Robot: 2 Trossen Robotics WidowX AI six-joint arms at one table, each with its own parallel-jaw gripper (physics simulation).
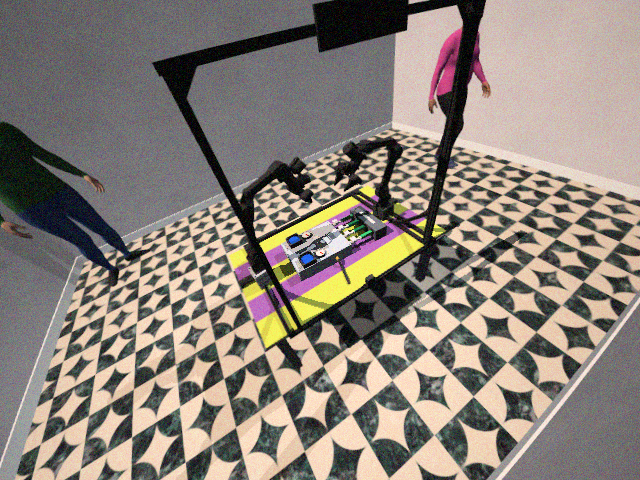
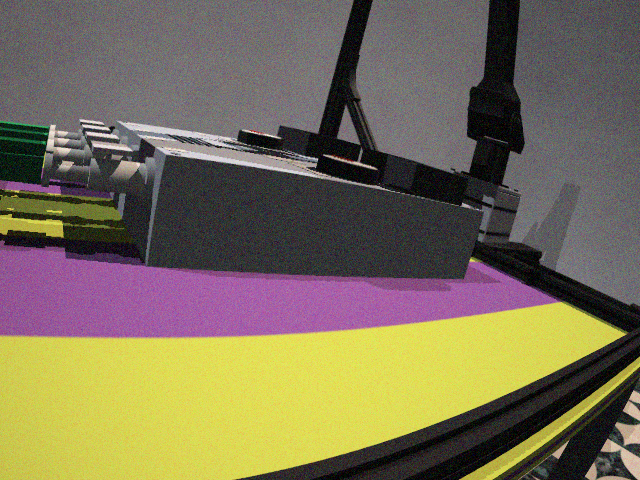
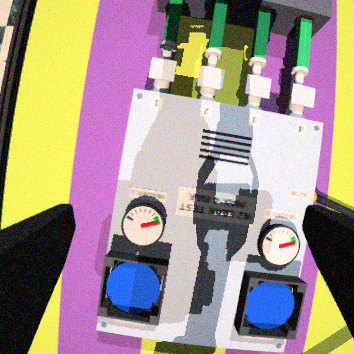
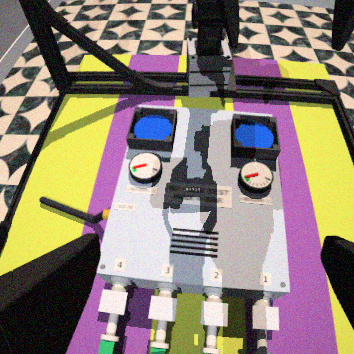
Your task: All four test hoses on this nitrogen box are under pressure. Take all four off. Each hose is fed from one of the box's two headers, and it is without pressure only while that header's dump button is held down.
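Frame: origin at the left arm's base, x left, y back, z up, level; metres.
Seen in the pictures: left gripper, fingertip midpoint: (image 3: 190,216) (image 4: 286,47); right gripper, fingertip midpoint: (image 1: 339,188) (image 4: 212,246); left arm's base, link origin: (image 1: 258,268) (image 2: 485,181) (image 4: 208,47); right arm's base, link origin: (image 1: 383,204).
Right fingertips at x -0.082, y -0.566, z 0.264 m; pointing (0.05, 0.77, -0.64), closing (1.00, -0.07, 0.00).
Observation:
Offsets run from my right fingertips to a thing's top centre. "spot": to the spot under its first point.
The nitrogen box (image 1: 338,243) (image 2: 310,227) (image 3: 290,160) (image 4: 135,240) lies on the table. Its four white fittings, numbered 1 @[dx +0.102, dy -0.011, dz -0.298 m] (image 3: 163,70) (image 4: 265,318), 2 (image 3: 210,78) (image 4: 214,314), 3 (image 3: 258,86) (image 4: 162,307) and 4 @[dx -0.106, dy +0.021, dz -0.298 m] (image 3: 302,95) (image 4: 113,301), join green hoses and sit at the box's edge. Two blue dump buttons (image 3: 133,287) (image 3: 270,304) stand in black guards, untouched. Both gauges (image 3: 143,225) (image 3: 279,245) have red needles beside the green mark. My left gripper (image 1: 308,189) (image 3: 190,216) and right gripper (image 1: 344,181) (image 4: 211,242) are open and empty above the box.
A grey block @[spot: dx -0.155, dy -0.142, dz -0.295 m] (image 1: 378,228) (image 3: 295,16) stands at the hoses' far ends. A black rod @[spot: dx -0.207, dy +0.198, dz -0.362 m] (image 1: 343,271) (image 4: 70,209) with an orange end sticks out beside the box. A black frame (image 1: 206,142) stands over the table. Two people stand beyond it.

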